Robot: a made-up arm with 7 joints.
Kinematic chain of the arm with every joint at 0, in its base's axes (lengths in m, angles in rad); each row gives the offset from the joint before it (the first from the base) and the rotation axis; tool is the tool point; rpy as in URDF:
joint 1: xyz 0 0 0.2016 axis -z
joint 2: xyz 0 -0.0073 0.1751 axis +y
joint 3: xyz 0 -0.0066 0.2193 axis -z
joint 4: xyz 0 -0.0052 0.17 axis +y
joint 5: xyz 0 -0.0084 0.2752 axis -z
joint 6: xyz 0 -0.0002 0.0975 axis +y
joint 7: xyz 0 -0.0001 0.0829 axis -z
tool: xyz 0 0 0 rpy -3.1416 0 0
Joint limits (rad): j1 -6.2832..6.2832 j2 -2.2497..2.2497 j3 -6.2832..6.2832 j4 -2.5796..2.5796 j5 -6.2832..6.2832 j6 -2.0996..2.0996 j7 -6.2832..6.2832
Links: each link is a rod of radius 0.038 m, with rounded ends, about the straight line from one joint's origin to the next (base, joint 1, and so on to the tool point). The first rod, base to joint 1, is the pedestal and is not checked.
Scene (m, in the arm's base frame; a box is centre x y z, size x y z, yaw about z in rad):
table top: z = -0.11
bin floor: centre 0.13 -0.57 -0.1 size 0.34 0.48 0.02 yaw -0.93
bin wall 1: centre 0.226 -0.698 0 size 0.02 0.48 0.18 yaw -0.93
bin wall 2: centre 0.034 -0.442 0 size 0.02 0.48 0.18 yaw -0.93
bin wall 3: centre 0.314 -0.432 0 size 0.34 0.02 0.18 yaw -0.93
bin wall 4: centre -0.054 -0.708 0 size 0.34 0.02 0.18 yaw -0.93
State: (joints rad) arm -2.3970 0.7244 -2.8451 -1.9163 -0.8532 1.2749 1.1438
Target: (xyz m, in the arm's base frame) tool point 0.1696 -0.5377 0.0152
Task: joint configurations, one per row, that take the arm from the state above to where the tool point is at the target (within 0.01 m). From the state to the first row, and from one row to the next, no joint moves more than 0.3 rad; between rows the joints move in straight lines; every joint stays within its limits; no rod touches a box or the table.
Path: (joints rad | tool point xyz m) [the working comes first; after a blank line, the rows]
Joints at the target: -4.6171 1.6291 -3.8175 -1.3274 -0.6724 0.8326 1.1438
Straight joint move there: touches bin wall 2, bin wall 4.

1: -2.6934 0.7894 -3.0108 -1.8809 -0.8293 1.2212 1.1438 | -0.4026 0.3146 0.3239
2: -2.9897 0.8544 -3.1764 -1.8456 -0.8055 1.1676 1.1438 | -0.5034 0.1185 0.2878
3: -3.2861 0.9194 -3.3421 -1.8102 -0.7816 1.1139 1.1438 | -0.5120 -0.1048 0.2594
4: -3.5825 0.9844 -3.5077 -1.7748 -0.7577 1.0603 1.1438 | -0.4264 -0.3132 0.2407
5: -3.8788 1.0494 -3.6734 -1.7395 -0.7339 1.0066 1.1438 | -0.2630 -0.4691 0.2330
6: -4.1752 1.1144 -3.8390 -1.7041 -0.7100 0.9530 1.1438 | -0.0522 -0.5471 0.2371
7: -4.4716 1.1794 -4.0047 -1.6687 -0.6861 0.8993 1.1438 | 0.1696 -0.5377 0.2527
8: -4.5443 1.4042 -3.9111 -1.4980 -0.6793 0.8659 1.1438 | 0.1709 -0.5526 0.1381
9: -4.6171 1.6291 -3.8175 -1.3274 -0.6724 0.8326 1.1438 | 0.1696 -0.5377 0.0152

